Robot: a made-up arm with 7 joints. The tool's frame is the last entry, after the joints.
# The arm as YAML. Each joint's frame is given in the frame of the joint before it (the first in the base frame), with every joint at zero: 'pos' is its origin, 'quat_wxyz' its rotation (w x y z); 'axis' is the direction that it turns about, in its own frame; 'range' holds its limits. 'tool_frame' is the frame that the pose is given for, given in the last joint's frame.
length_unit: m
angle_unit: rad
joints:
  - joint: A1
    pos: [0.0, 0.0, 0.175]
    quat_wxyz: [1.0, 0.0, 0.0, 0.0]
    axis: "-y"
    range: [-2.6, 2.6]
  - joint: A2
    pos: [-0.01, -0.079, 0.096]
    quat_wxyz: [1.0, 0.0, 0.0, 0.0]
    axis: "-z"
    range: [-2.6, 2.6]
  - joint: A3
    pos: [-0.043, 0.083, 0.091]
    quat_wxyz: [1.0, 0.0, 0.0, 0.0]
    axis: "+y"
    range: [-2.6, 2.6]
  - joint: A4
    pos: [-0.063, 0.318, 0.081]
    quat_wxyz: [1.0, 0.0, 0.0, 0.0]
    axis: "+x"
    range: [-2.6, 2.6]
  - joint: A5
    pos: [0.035, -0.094, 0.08]
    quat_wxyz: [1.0, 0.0, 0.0, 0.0]
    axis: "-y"
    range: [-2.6, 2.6]
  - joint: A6
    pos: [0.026, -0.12, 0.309]
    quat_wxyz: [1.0, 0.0, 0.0, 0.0]
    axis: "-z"
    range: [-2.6, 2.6]
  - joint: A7
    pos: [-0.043, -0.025, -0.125]
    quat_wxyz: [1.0, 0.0, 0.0, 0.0]
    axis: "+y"
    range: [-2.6, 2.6]
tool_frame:
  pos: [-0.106, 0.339, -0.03]
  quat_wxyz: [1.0, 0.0, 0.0, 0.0]
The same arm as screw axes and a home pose.
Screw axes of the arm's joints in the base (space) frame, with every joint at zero. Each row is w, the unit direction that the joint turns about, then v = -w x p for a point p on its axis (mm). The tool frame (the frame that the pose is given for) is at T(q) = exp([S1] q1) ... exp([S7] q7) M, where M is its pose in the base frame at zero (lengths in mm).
S1: w 0 -1 0 v 175 0 0
S2: w 0 0 -1 v 79 -10 0
S3: w 0 1 0 v -362 0 -53
S4: w 1 0 0 v 0 443 -322
S5: w 0 -1 0 v 523 0 81
S6: w 0 0 -1 v -108 -55 0
S7: w 0 1 0 v -707 0 -98
M: xyz -204 422 677 (mm) quaternion w x y z 1 0 0 0
Joint limits (deg, base to tool): -148.97..148.97 -148.97..148.97 -148.97..148.97 -148.97..148.97 -148.97..148.97 -148.97..148.97 -148.97..148.97

